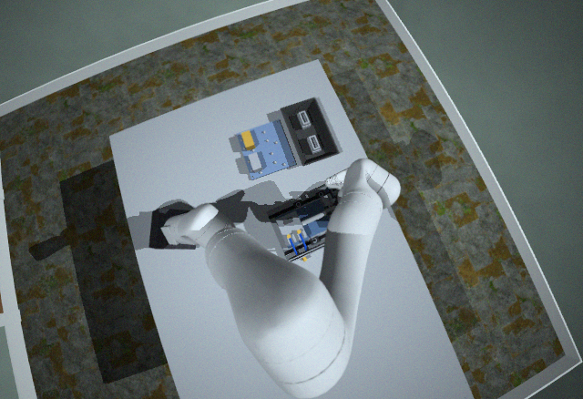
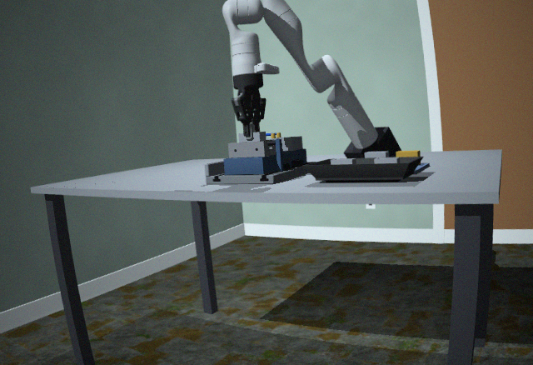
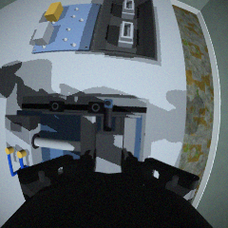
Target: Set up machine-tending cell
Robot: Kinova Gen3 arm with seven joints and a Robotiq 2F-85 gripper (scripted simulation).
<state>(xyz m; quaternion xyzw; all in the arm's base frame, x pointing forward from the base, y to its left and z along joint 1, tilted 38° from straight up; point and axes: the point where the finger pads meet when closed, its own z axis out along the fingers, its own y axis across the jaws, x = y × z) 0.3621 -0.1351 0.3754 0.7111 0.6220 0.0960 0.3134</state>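
Now: the vise 7 cm behind my hand, 2 cm to the left of it and 8 cm below it. Also, from my hand: brass blank: 9 cm behind, 39 cm to the left, 10 cm below.
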